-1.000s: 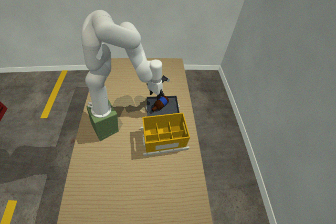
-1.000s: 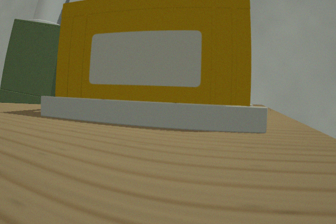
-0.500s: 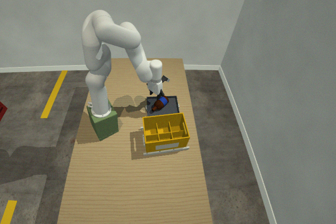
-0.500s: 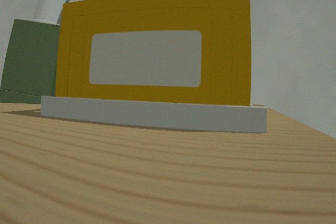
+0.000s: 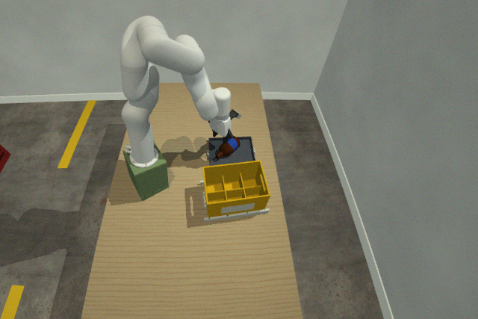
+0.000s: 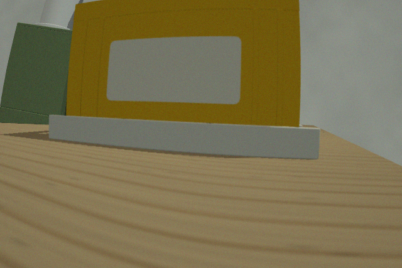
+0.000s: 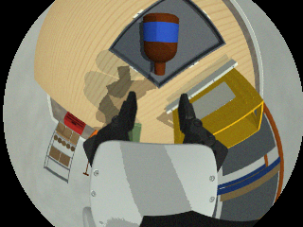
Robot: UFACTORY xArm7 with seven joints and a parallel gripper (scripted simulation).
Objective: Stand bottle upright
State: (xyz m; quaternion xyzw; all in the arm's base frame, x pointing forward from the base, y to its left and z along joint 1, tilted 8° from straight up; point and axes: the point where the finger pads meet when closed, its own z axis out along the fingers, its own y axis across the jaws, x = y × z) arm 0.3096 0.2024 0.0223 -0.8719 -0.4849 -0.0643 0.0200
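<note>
Right now the bottle is 3 cm ahead of my hand, 4 cm to the left of it and 15 cm below it. Also, from my hand: dark grey tray: 6 cm ahead, 5 cm to the left, 18 cm below; crate: 11 cm ahead, 22 cm to the right, 11 cm below.
</note>
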